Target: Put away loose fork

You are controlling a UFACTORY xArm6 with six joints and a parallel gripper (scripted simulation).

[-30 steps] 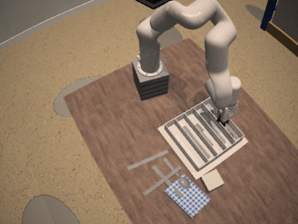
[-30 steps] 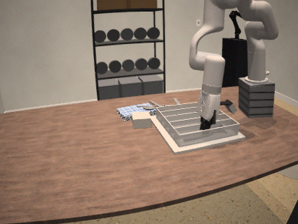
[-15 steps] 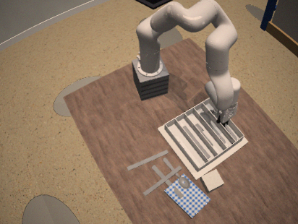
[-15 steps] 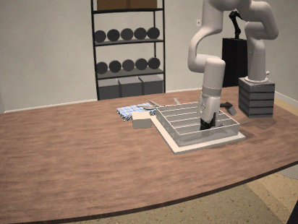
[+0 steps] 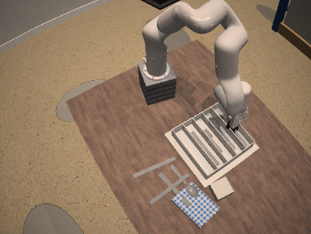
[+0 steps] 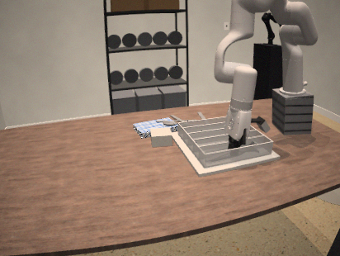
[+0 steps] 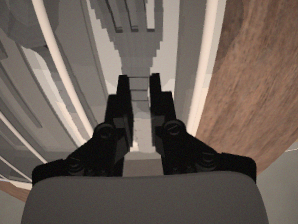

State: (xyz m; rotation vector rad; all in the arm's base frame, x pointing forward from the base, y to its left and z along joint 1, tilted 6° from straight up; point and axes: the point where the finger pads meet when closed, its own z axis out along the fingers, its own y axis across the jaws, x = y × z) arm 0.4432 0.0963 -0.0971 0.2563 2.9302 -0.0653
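The tray lies 110 mm to the right of my hand and 30 mm behind it. Round my hand: box 270 mm to the right, 160 mm ahead, 30 mm below.
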